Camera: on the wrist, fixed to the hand. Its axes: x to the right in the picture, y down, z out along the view.
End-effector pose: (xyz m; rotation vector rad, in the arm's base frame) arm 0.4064 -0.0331 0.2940 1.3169 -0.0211 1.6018
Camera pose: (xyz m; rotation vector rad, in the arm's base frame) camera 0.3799 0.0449 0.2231 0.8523 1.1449 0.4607
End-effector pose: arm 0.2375 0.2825 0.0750 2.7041 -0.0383 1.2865
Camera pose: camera 0.1697 0.3529 0.1227 1.7003 1.8453 1.0459
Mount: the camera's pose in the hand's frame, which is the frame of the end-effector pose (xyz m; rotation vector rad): -0.0032 -0.0580 -0.0919 0.3204 0.2833 -1.4769
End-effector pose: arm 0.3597 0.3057 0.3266 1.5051 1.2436 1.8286
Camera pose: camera 0.2636 0.2992 0.2761 0.0971 1.9985 0.8032
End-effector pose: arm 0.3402 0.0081 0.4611 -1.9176 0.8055 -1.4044
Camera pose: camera 0.2575 0.0349 0.5264 1.8479 0.9140 2.1932
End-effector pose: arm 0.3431 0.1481 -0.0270 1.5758 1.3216 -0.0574
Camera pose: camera 0.2492 0.2025 -0.0199 0.5114 2.5199 -1.0048
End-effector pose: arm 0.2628 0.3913 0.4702 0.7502 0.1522 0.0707
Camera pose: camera 0.2452 0.4105 0.3646 0.7873 0.9665 -1.2800
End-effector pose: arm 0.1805 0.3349 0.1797 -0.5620 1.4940 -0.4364
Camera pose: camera 0.0928 0.2830 0.2176 -1.3238 0.9765 -1.9033
